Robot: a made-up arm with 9 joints. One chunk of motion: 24 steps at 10 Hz.
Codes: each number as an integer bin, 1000 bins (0 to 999) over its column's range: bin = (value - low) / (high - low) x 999, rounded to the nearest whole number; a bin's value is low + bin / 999 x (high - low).
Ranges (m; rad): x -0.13..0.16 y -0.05..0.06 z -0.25..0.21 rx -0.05..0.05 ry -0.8..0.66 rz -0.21..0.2
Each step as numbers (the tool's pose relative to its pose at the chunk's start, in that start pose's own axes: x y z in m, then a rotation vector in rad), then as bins.
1 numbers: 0.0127 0.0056 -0.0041 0.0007 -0.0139 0.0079
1 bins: 492 505 534 506 538 531
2 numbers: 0.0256 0.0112 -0.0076 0.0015 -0.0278 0.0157
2 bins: 536 556 526 514 528 550
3 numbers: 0.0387 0.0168 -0.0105 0.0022 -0.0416 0.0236
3 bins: 581 607 520 521 519 569
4 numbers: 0.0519 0.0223 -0.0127 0.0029 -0.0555 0.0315
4 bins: 627 657 515 528 509 588
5 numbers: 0.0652 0.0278 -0.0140 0.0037 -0.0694 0.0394
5 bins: 672 707 513 536 500 608
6 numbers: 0.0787 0.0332 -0.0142 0.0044 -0.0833 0.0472
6 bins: 719 756 512 543 490 627
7 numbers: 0.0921 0.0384 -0.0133 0.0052 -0.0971 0.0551
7 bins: 765 803 514 551 481 646
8 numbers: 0.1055 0.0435 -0.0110 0.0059 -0.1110 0.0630
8 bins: 811 849 519 558 471 665
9 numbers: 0.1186 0.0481 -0.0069 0.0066 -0.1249 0.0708
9 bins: 856 891 528 565 462 684
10 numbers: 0.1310 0.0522 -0.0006 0.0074 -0.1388 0.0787
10 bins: 899 928 542 573 452 703
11 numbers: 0.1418 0.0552 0.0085 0.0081 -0.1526 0.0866
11 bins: 936 955 561 580 443 723
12 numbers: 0.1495 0.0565 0.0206 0.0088 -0.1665 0.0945
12 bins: 963 967 588 587 433 742
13 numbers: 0.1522 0.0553 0.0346 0.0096 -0.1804 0.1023
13 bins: 972 956 618 595 424 761
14 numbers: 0.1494 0.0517 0.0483 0.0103 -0.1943 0.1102
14 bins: 962 924 648 602 414 780
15 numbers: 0.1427 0.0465 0.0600 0.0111 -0.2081 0.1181
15 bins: 939 876 673 610 405 799
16 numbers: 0.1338 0.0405 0.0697 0.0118 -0.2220 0.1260
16 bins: 909 822 694 617 395 819
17 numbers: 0.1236 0.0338 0.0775 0.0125 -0.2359 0.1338
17 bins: 874 761 711 624 386 838
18 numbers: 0.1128 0.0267 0.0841 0.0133 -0.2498 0.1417
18 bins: 836 697 726 632 376 857
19 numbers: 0.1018 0.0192 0.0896 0.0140 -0.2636 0.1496
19 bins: 799 628 738 639 367 876
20 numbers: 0.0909 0.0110 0.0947 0.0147 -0.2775 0.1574
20 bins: 761 554 749 646 358 895
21 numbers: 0.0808 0.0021 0.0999 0.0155 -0.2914 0.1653
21 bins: 726 473 760 654 348 914
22 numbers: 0.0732 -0.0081 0.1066 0.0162 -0.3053 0.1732
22 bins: 700 381 774 661 338 934
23 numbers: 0.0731 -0.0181 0.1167 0.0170 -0.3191 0.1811
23 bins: 700 290 796 669 329 953
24 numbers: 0.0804 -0.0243 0.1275 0.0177 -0.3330 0.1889
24 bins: 725 233 820 676 320 972
